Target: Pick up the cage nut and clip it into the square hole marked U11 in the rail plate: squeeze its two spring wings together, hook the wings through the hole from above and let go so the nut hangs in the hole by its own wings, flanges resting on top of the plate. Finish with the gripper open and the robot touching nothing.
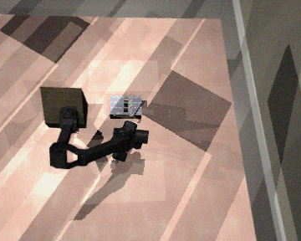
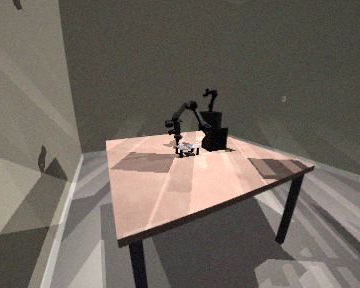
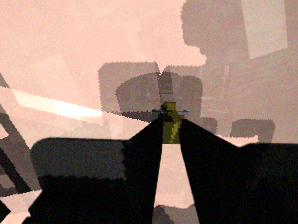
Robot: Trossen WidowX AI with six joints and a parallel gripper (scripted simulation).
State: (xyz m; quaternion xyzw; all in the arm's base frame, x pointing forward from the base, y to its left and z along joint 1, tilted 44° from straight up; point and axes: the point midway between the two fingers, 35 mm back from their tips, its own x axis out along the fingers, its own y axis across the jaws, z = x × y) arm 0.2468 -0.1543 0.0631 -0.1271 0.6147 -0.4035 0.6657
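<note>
My gripper tip is 4 cm short of the label strip, 20 cm to the right of it and 3 cm below it. The rest, counted from my gripper tip: cage nut 1 cm below.
</note>
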